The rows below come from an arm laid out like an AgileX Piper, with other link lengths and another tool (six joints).
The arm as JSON. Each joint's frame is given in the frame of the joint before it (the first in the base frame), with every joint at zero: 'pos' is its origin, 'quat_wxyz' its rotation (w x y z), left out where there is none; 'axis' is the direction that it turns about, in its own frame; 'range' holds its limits. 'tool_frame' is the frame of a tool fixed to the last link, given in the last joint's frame.
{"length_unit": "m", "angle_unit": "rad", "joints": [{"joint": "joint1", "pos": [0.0, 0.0, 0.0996], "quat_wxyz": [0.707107, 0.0, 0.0, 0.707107], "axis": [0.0, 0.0, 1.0], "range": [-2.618, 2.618]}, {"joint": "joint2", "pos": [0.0, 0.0, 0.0], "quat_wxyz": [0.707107, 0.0, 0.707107, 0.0], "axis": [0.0, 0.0, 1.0], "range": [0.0, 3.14]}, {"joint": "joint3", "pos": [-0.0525, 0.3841, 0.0], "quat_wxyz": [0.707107, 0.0, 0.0, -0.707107], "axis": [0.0, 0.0, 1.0], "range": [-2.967, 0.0]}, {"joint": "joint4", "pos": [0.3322, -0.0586, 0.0], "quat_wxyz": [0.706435, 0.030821, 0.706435, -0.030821], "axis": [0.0, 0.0, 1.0], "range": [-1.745, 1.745]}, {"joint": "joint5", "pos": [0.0, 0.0, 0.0], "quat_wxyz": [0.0, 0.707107, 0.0, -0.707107], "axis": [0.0, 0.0, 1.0], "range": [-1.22, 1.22]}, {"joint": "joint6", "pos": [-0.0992, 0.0, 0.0], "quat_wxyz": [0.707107, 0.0, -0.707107, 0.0], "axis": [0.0, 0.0, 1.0], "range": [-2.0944, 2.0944]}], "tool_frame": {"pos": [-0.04, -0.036, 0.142], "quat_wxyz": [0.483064, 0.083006, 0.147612, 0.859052]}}
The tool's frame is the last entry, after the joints.
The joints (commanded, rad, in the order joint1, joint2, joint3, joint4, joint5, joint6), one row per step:
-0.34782, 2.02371, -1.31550, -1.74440, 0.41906, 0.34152
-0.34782, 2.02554, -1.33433, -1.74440, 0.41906, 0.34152
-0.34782, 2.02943, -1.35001, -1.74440, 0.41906, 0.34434
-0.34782, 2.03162, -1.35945, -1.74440, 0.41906, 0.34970
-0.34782, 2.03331, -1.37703, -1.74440, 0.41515, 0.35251
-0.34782, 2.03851, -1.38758, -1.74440, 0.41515, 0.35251
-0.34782, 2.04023, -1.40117, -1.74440, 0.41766, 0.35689
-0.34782, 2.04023, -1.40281, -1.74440, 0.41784, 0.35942
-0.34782, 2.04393, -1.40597, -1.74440, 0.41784, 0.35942
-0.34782, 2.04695, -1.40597, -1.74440, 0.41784, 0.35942
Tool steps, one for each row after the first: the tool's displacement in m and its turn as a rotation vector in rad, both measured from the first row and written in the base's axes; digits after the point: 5 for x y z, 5 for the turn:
0.00446, -0.00162, 0.00785, -0.00579, -0.01598, 0.00000
0.00814, -0.00305, 0.01268, -0.00810, -0.02889, -0.00131
0.01017, -0.00396, 0.01560, -0.00731, -0.03917, -0.00376
0.01459, -0.00483, 0.02257, -0.00871, -0.05603, -0.00181
0.01727, -0.00580, 0.02408, -0.01052, -0.06106, -0.00178
0.01963, -0.00733, 0.02973, -0.01330, -0.07501, -0.00573
0.01983, -0.00752, 0.03049, -0.01240, -0.07820, -0.00699
0.02083, -0.00788, 0.02940, -0.01222, -0.07769, -0.00700
0.02112, -0.00799, 0.02723, -0.01120, -0.07485, -0.00702

